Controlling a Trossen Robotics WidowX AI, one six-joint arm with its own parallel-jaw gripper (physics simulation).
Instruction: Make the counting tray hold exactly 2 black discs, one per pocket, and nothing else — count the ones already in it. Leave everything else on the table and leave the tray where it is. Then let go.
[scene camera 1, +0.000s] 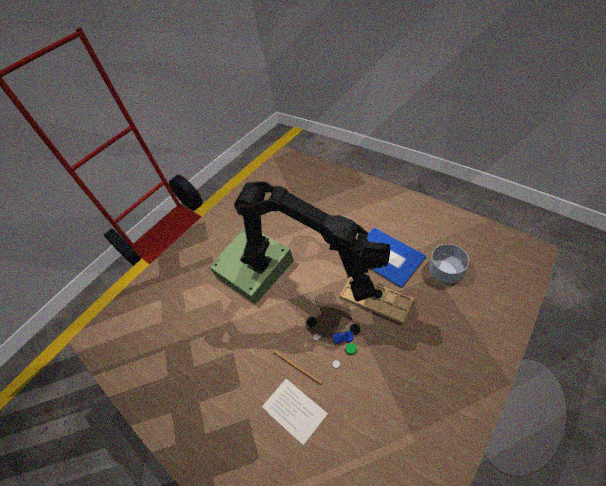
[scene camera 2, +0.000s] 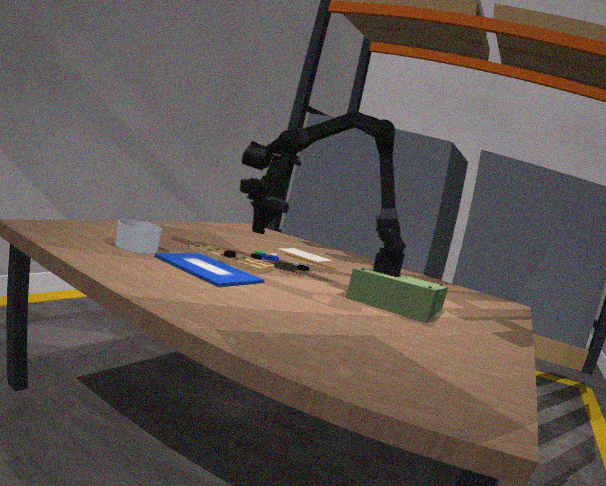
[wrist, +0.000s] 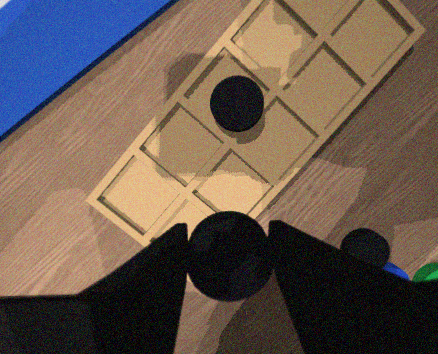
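Note:
The tan counting tray (scene camera 1: 392, 312) (scene camera 2: 260, 264) (wrist: 145, 197) has two rows of pockets. One black disc (scene camera 2: 229, 253) (wrist: 237, 103) is at a pocket of the row nearer the blue book and overlaps the divider in the wrist view. My gripper (wrist: 228, 232) (scene camera 2: 266, 228) is shut on another black disc (wrist: 229, 265), holding it above the tray's near end and edge in the wrist view. In scene view 1 the gripper (scene camera 1: 368, 294) covers part of the tray. A loose black disc (scene camera 1: 354, 329) (wrist: 365, 246) lies beside the tray, and another loose black disc (scene camera 1: 311, 321) (scene camera 2: 302, 267) lies farther off.
Two blue pieces (scene camera 1: 338, 338), a green disc (scene camera 1: 350, 349) and two small white pieces (scene camera 1: 336, 363) lie near the loose black discs. A blue book (scene camera 1: 413, 258) (scene camera 2: 237, 277) and a grey bowl (scene camera 1: 449, 273) (scene camera 2: 138, 237) stand behind the tray. A pencil (scene camera 1: 297, 367) and paper (scene camera 1: 295, 411) lie farther off.

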